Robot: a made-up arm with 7 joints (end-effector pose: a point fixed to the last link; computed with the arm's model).
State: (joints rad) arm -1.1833 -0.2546 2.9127 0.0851 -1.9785 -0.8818 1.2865
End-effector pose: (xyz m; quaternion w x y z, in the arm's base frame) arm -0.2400 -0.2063 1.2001 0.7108 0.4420 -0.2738 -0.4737
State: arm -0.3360 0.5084 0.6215 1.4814 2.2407 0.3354 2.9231
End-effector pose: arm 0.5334 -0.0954 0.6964 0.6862 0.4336 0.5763 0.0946
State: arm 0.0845 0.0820 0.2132 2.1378 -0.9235 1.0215 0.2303
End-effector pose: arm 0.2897 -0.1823 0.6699 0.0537 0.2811 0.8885 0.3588
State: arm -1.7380 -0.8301 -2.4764 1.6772 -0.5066 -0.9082 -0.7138
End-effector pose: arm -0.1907 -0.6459 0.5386 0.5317 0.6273 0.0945 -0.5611
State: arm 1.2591 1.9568 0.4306 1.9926 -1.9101 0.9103 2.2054
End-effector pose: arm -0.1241 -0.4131 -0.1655 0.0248 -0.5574 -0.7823 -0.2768
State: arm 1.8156 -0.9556 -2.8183 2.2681 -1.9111 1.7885 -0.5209
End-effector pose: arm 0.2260 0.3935 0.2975 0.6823 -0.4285 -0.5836 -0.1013
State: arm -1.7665 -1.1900 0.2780 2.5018 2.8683 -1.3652 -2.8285
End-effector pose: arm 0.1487 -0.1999 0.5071 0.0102 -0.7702 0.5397 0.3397
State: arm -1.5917 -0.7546 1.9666 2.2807 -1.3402 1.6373 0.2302
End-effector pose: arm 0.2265 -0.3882 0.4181 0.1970 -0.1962 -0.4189 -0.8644
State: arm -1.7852 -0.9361 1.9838 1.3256 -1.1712 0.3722 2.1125
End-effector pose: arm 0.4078 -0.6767 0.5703 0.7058 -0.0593 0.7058 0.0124
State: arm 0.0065 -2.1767 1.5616 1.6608 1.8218 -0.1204 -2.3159
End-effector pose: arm -0.4756 -0.3498 -0.1094 0.6477 0.5519 -0.3316 0.4073
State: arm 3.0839 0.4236 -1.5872 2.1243 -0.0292 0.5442 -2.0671
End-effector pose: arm -0.2145 -0.2937 0.6388 0.1606 0.9139 -0.2565 0.2705
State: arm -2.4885 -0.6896 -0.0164 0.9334 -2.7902 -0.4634 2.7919
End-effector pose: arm 0.3150 -0.1191 1.0990 0.3075 -0.2924 0.1742 0.8886
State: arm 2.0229 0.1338 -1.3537 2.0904 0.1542 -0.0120 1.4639
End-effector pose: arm 0.2061 -0.2518 0.7302 0.2563 -0.3672 0.7865 -0.4254
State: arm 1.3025 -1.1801 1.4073 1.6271 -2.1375 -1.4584 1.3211
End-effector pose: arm -0.4879 0.5012 0.4374 0.1441 0.7452 -0.6508 0.0188
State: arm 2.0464 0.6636 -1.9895 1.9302 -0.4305 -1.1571 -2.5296
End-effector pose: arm 0.1786 -0.3660 0.7291 0.1405 0.3469 -0.3903 0.8412
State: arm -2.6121 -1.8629 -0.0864 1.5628 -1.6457 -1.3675 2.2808
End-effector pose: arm 0.6761 -0.3164 0.3996 0.3669 0.0417 0.5924 0.7160
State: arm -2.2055 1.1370 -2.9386 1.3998 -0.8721 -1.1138 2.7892
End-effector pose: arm -0.4282 0.3492 0.8678 0.0110 0.5271 0.0129 -0.8497
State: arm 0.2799 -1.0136 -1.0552 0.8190 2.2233 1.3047 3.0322
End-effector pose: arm -0.5649 0.3384 0.8729 0.6292 0.0235 -0.3151 0.7101
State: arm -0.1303 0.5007 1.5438 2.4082 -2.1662 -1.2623 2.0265
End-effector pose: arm 0.0706 -0.2211 0.6516 0.3769 -0.6354 -0.4020 0.5409
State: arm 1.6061 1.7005 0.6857 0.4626 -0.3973 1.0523 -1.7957
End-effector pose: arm -0.1852 -0.9098 0.0920 0.0095 0.9660 -0.1944 -0.1701
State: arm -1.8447 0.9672 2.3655 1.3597 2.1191 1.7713 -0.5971
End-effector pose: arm 0.0699 0.4503 0.9000 0.2552 0.4550 -0.1027 -0.8469
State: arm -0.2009 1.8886 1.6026 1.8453 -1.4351 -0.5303 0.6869
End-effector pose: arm 0.5934 -0.2022 0.2243 0.2456 0.0354 0.4709 -0.8465
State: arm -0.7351 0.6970 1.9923 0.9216 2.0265 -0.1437 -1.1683
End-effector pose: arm 0.4586 0.1083 1.0072 0.3176 -0.2604 0.3888 -0.8247
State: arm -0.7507 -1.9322 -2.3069 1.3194 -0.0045 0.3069 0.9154
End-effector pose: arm -0.6883 -0.2644 -0.1933 0.3835 -0.5577 -0.7023 -0.2207
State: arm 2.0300 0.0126 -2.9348 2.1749 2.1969 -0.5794 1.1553
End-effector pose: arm 0.1493 0.1646 0.6364 0.2963 -0.7268 -0.5812 -0.2150
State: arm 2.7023 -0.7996 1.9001 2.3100 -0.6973 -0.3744 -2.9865
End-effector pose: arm 0.2220 0.3837 0.4425 0.4146 -0.8637 -0.2857 0.0215
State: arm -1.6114 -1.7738 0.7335 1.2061 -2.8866 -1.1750 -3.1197
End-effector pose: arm 0.3209 -0.7652 0.2970 0.5305 0.0472 0.5069 0.6778
